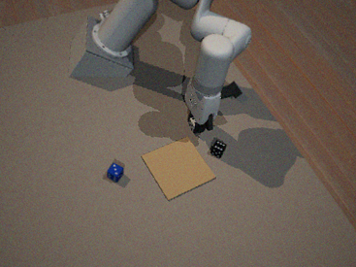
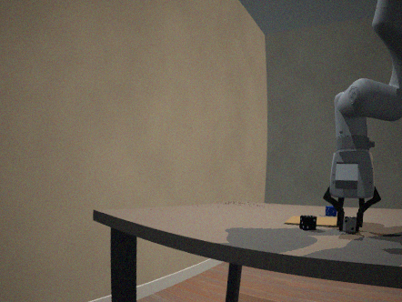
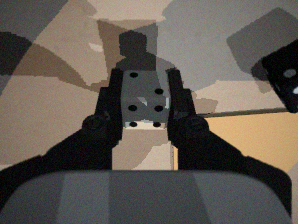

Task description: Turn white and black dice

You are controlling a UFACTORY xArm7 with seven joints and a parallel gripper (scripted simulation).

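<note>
My gripper is now 10 cm short of the black die, 1 cm to the right of it and 1 cm above it. Also, from my hand: blue die: 4 cm ahead, 26 cm to the right, 1 cm below; then white die: 1 cm below; then tan mat: 9 cm ahead, 11 cm to the right, 2 cm below.
</note>
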